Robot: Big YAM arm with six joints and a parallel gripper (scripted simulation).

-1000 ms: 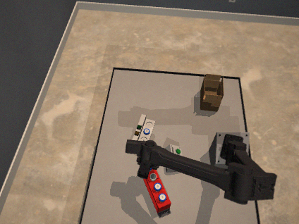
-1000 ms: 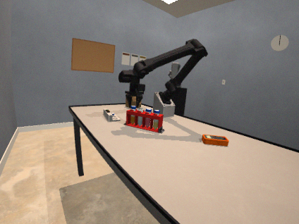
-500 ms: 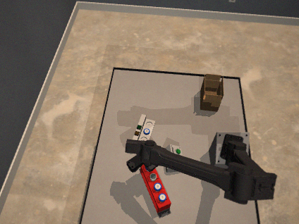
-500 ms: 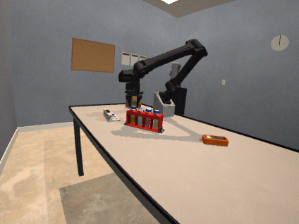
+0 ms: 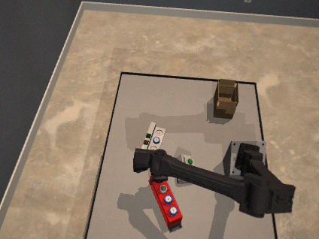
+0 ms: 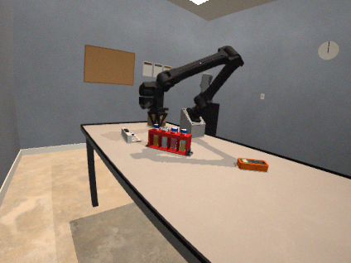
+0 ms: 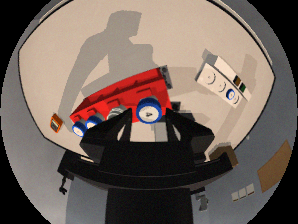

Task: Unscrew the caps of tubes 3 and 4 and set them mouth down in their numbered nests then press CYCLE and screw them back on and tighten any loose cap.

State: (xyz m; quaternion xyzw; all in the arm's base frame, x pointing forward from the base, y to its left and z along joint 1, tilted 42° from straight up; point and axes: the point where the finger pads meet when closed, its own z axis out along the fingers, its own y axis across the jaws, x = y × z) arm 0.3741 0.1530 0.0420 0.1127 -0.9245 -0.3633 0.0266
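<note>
The green key lies 140 mm behind my hand, 130 mm to the right of it and 60 mm below it. Also, from my hand: key housing: 120 mm behind, 100 mm to the right, 70 mm below; then blue tube cap: 10 mm below; then blue key: 150 mm behind, 80 mm to the right, 60 mm below.
</note>
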